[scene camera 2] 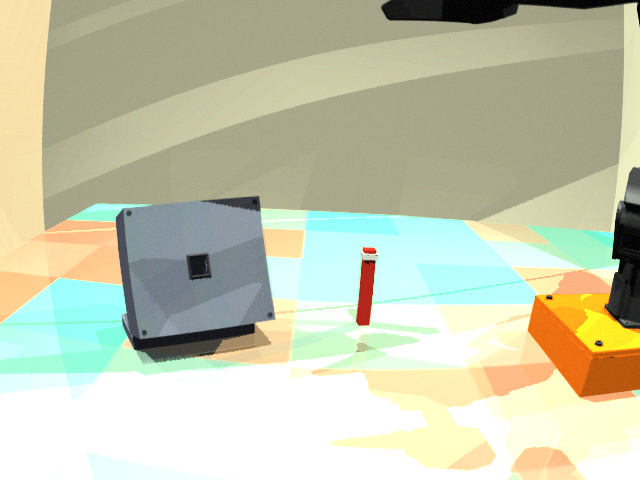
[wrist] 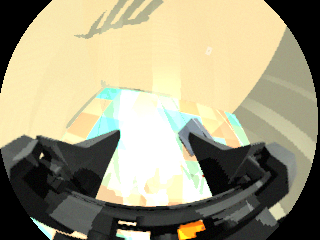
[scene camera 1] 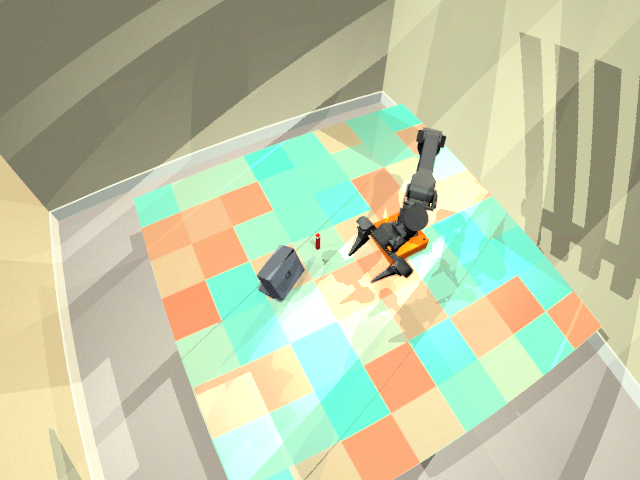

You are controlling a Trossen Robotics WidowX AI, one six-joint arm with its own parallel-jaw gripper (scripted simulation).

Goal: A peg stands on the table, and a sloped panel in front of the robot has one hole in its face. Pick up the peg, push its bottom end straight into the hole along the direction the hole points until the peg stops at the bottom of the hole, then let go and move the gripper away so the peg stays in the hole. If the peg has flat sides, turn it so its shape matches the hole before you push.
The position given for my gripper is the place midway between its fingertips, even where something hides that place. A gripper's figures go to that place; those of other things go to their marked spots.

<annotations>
My gripper [scene camera 1: 359, 269] is 98 cm from the lens. A grey sloped panel [scene camera 1: 284, 259]: 116 cm from the lens.
</annotations>
